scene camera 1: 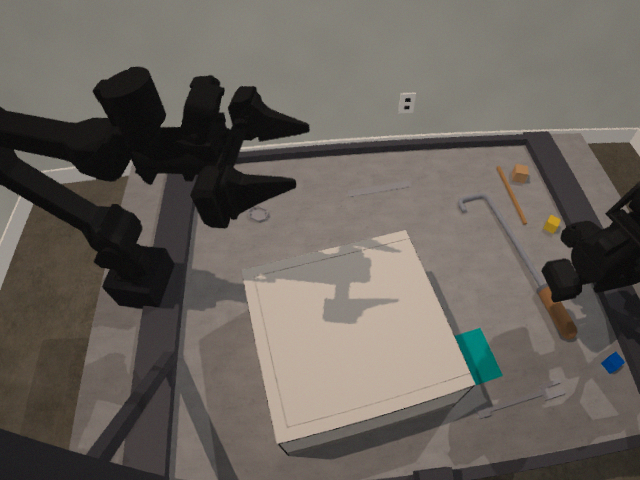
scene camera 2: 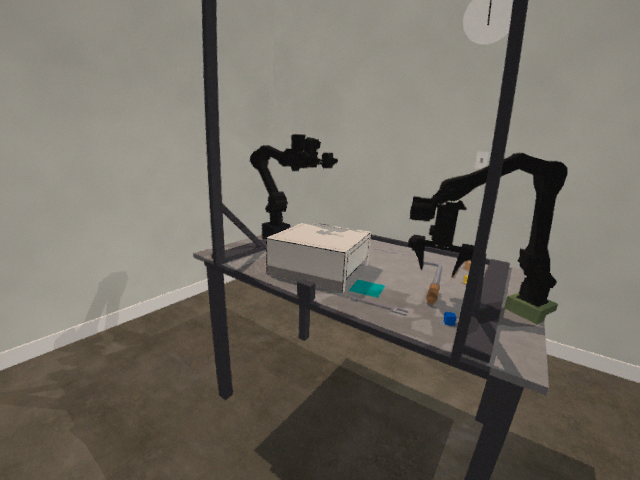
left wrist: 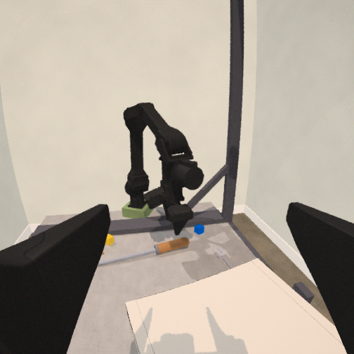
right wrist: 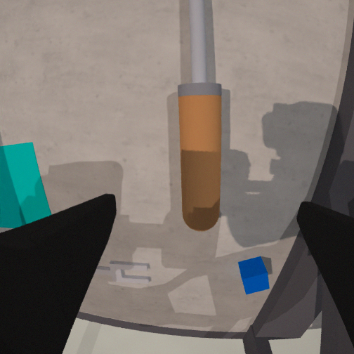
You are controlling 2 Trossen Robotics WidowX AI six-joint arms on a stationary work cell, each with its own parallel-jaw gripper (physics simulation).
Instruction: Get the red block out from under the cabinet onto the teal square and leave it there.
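Where they show: left gripper, between the fingertips: point(scene camera 1: 303, 154) point(scene camera 2: 329, 160); right gripper, between the fingertips: point(scene camera 1: 574, 295) point(scene camera 2: 436, 273); left arm's base, origin of its link: point(scene camera 1: 133, 267) point(scene camera 2: 276, 223); right arm's base, origin of its link: point(scene camera 2: 532, 299).
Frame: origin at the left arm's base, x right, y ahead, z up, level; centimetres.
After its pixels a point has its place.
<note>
The white cabinet point(scene camera 1: 351, 330) @(x 9.5, y 42.2, z 5.7 cm) point(scene camera 2: 305, 258) @(x 21.4, y 48.3, z 1.1 cm) point(left wrist: 235, 305) stands on the table. The teal square point(scene camera 1: 480, 356) @(x 6.6, y 65.9, z -7.8 cm) point(scene camera 2: 367, 288) @(x 7.6, y 63.7, z -7.8 cm) point(right wrist: 20, 185) lies flat beside its right side. The red block does not show in any view now. My left gripper point(scene camera 1: 302, 155) @(x 0.0, y 35.2, z 31.6 cm) point(scene camera 2: 336, 160) @(x 0.0, y 35.2, z 31.6 cm) point(left wrist: 200, 212) is open and empty, high above the cabinet's far left part. My right gripper point(scene camera 2: 438, 272) @(x -2.7, y 81.4, z 0.9 cm) point(right wrist: 210, 207) is open and empty, pointing down above the orange handle of a hooked rod point(scene camera 1: 557, 314) @(x -1.7, y 80.6, z -5.0 cm) point(scene camera 2: 433, 293) @(x 0.1, y 82.8, z -4.5 cm) point(left wrist: 172, 245) point(right wrist: 200, 150); the handle lies between its fingers in the right wrist view, below them on the table.
A blue block point(scene camera 1: 613, 362) @(x 7.1, y 90.6, z -5.3 cm) point(scene camera 2: 449, 318) @(x 8.0, y 91.6, z -5.8 cm) point(left wrist: 199, 229) point(right wrist: 254, 275) and a thin grey forked tool point(scene camera 1: 516, 400) @(x 14.5, y 71.9, z -7.2 cm) point(scene camera 2: 379, 305) @(x 14.3, y 73.6, z -7.4 cm) point(right wrist: 130, 272) lie near the handle. A yellow block point(scene camera 1: 552, 224) @(x -23.7, y 83.7, z -5.4 cm), an orange block point(scene camera 1: 520, 173) @(x -37.9, y 78.3, z -5.0 cm) and an orange stick point(scene camera 1: 511, 195) @(x -32.7, y 76.1, z -7.3 cm) lie farther back. A dark frame edges the table.
</note>
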